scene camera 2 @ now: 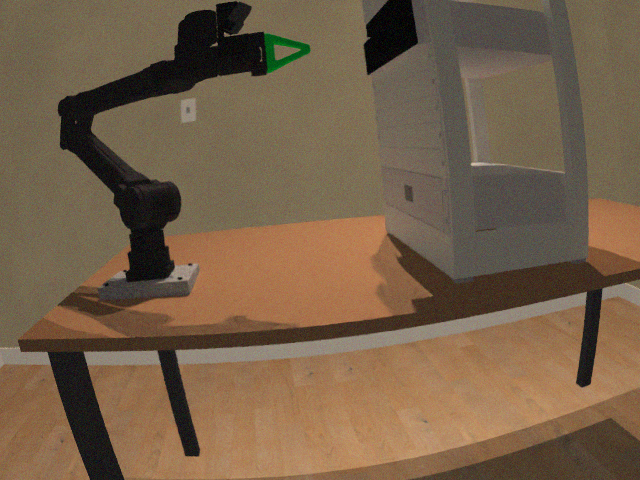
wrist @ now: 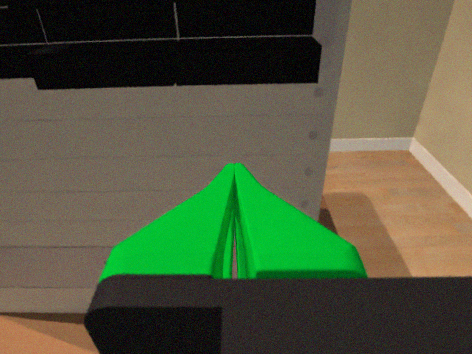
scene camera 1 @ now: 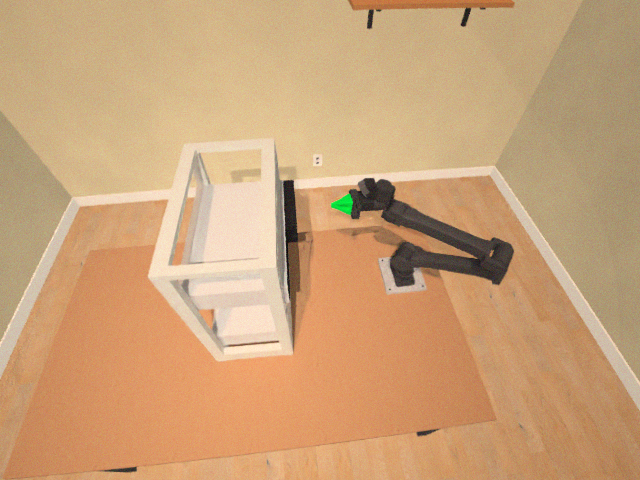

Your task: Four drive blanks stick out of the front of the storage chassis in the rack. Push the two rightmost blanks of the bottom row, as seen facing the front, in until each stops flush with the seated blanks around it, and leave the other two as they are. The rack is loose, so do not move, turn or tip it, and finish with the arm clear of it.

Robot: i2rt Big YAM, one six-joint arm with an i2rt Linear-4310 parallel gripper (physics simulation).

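Frame: origin at the arm's base, x left, y down, z back, level; centimetres.
Where they show: gripper, fingertip midpoint: (scene camera 2: 310, 48) (wrist: 234, 176) (scene camera 1: 331, 205); arm's base, link origin: (scene camera 2: 151, 274) (scene camera 1: 401, 274).
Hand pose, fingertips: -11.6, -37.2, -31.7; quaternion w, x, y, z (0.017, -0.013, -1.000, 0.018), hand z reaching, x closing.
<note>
Each offset is from my fingertips to the top centre of the thing, as dx, dy, dz. Level surfaces: height alone.
The storage chassis (scene camera 1: 290, 211) (scene camera 2: 403, 31) is a black block at the rack's front. The loose rack (scene camera 1: 269, 206) (scene camera 2: 457, 206) (wrist: 334, 30) stands upright. In the wrist view, the bottom row's rightmost blank @(-1.6, -2.3, -19.1) (wrist: 250, 62) and its left neighbour @(+9.4, -2.3, -19.6) (wrist: 107, 67) stick out side by side, with a thin seam between them. Their step also shows in scene camera 2. The upper protruding blanks cannot be told apart clearly. My gripper (scene camera 1: 332, 205) (scene camera 2: 308, 49) (wrist: 234, 176) is shut and empty, its green fingertips pointing at the rack front with a gap between. In the wrist view the tips appear below the bottom row.
Pale panels (wrist: 150, 135) fill the rack front below the chassis. The arm's base plate (scene camera 1: 385, 284) (scene camera 2: 186, 284) is fixed to the brown table @(dy +39.1) (scene camera 1: 361, 372) (scene camera 2: 289, 268) in front of the rack. A wall shelf (scene camera 1: 434, 4) hangs high at the back. A wall stands behind the rack.
</note>
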